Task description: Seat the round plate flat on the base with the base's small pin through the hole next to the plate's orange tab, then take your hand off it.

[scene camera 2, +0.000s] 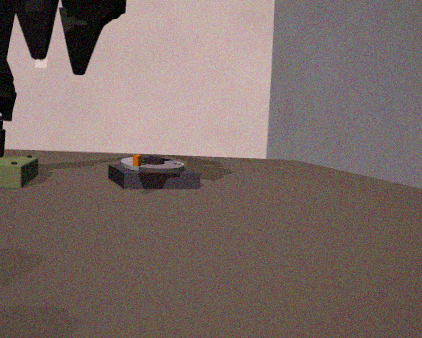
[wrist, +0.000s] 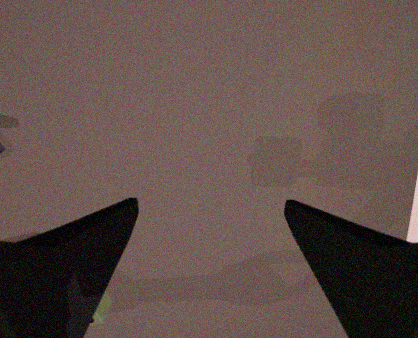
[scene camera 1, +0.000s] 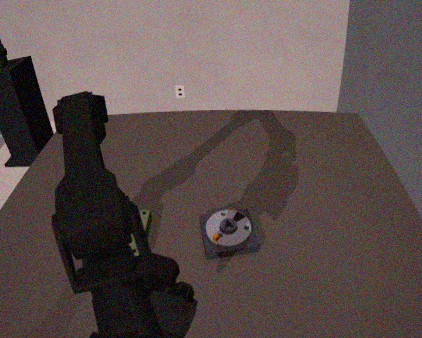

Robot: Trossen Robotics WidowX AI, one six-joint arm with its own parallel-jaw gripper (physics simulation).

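Places are measured from the arm's base along level axes (x ahead, y left, z up), in millimetres.
Where they show: gripper, fingertip midpoint: (scene camera 2: 60,68) (wrist: 213,206).
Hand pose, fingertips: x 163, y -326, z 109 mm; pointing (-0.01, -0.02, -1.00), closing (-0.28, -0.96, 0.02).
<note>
After its pixels a point has its place.
The round light grey plate (scene camera 1: 240,238) @[x 314, y -33, z -4 mm] (scene camera 2: 175,164) @[x 323, y -16, z -2 mm] lies on top of the square dark base (scene camera 1: 254,248) @[x 346, y -52, z -20 mm] (scene camera 2: 182,181) @[x 329, y -55, z -24 mm] and looks about level in scene camera 2. Its orange tab (scene camera 1: 216,237) @[x 260, y -42, z 11 mm] (scene camera 2: 136,160) @[x 256, y -42, z 5 mm] is at the front left in scene camera 1. A dark spot shows beside the tab, too small to tell whether it is the hole with the pin through it. A dark hub stands through the plate's middle. My gripper (scene camera 2: 59,66) @[x 163, y -326, z 109 mm] (wrist: 213,206) @[x 163, y -326, z 109 mm] is open and empty, high above the table and to the left of the plate in scene camera 2, apart from it.
A green block (scene camera 1: 145,218) @[x 82, y 28, z -4 mm] (scene camera 2: 17,173) @[x 81, y -92, z -15 mm] (wrist: 103,306) @[x -47, y -90, z -15 mm] with small dark holes is on the table left of the base, partly hidden by the arm in scene camera 1. A tall black box (scene camera 1: 32,100) stands beyond the table's left edge. Walls rise behind and to the right.
</note>
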